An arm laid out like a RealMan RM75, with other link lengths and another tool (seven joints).
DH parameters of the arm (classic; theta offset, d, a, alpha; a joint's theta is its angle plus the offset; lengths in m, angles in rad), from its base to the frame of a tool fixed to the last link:
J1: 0 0.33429 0 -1.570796
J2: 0 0 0 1.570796
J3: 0 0.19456 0 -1.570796
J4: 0 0 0 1.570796
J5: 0 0.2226 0 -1.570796
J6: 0 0 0 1.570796
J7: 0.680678 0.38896 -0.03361 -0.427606
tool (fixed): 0 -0.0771 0 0
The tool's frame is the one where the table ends.
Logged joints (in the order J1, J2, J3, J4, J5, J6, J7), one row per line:
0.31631 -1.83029 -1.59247 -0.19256 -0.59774 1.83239 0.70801
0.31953 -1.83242 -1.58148 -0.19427 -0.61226 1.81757 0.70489
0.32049 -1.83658 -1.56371 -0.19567 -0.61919 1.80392 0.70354
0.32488 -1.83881 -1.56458 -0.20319 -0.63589 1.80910 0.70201
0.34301 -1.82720 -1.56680 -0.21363 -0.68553 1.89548 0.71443
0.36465 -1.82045 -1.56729 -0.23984 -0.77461 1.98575 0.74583
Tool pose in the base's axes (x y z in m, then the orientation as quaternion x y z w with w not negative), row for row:
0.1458 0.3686 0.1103 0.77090 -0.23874 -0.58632 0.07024
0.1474 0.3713 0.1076 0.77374 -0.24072 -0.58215 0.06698
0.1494 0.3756 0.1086 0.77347 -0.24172 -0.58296 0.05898
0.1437 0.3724 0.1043 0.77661 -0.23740 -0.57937 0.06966
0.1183 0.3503 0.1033 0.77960 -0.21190 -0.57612 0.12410
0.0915 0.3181 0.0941 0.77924 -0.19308 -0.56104 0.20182
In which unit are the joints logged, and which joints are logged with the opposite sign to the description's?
The joints are logged in radians. Opposite sign: J2, J6.
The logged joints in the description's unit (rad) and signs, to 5 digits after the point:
0.31631 1.83029 -1.59247 -0.19256 -0.59774 -1.83239 0.70801
0.31953 1.83242 -1.58148 -0.19427 -0.61226 -1.81757 0.70489
0.32049 1.83658 -1.56371 -0.19567 -0.61919 -1.80392 0.70354
0.32488 1.83881 -1.56458 -0.20319 -0.63589 -1.80910 0.70201
0.34301 1.82720 -1.56680 -0.21363 -0.68553 -1.89548 0.71443
0.36465 1.82045 -1.56729 -0.23984 -0.77461 -1.98575 0.74583

